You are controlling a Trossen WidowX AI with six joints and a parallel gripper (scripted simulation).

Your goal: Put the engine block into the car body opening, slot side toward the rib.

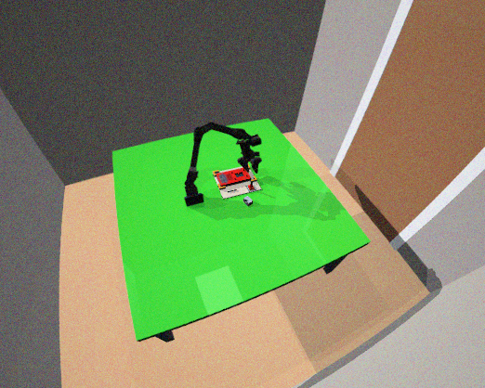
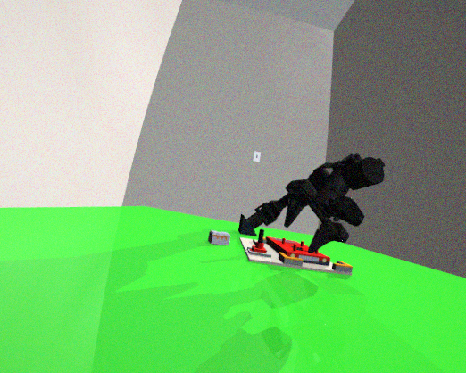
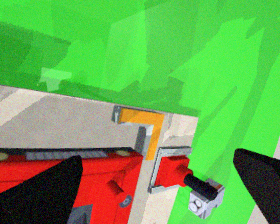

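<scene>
Right now my gripper tip is 110 mm past the engine block, 170 mm to the left of it and 40 mm above it.
</scene>
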